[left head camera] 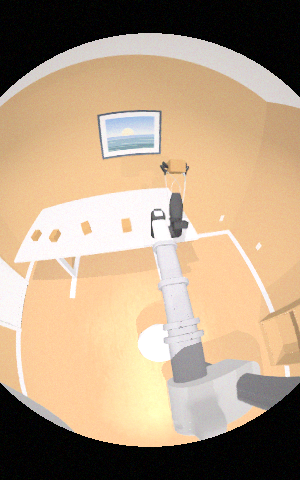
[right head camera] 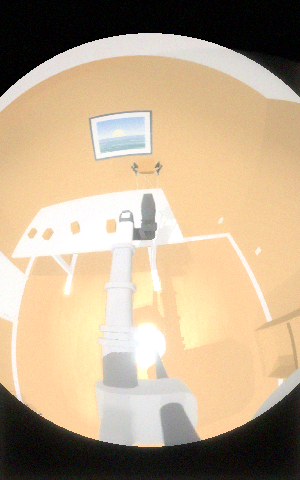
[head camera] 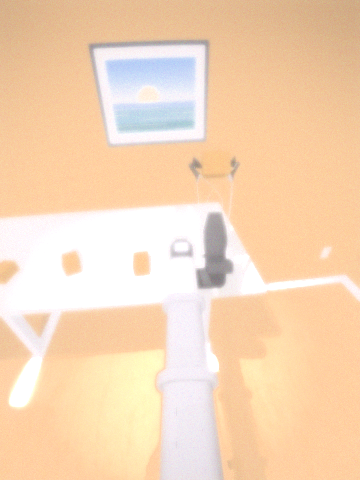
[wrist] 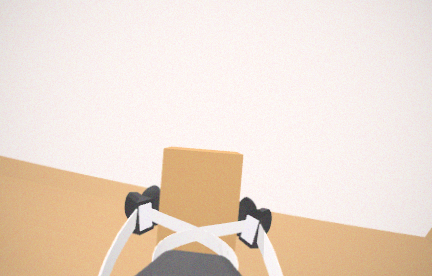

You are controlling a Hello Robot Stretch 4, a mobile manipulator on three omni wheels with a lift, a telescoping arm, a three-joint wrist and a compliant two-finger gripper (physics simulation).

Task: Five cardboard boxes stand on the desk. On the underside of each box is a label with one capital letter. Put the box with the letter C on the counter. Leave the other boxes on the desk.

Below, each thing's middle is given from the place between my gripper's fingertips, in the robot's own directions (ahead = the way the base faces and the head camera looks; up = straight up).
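The framed seascape picture (head camera: 150,92) is there in my scene, 0.73 m ahead of my hand and 0.2 m to the left of it, and 0.13 m above it.
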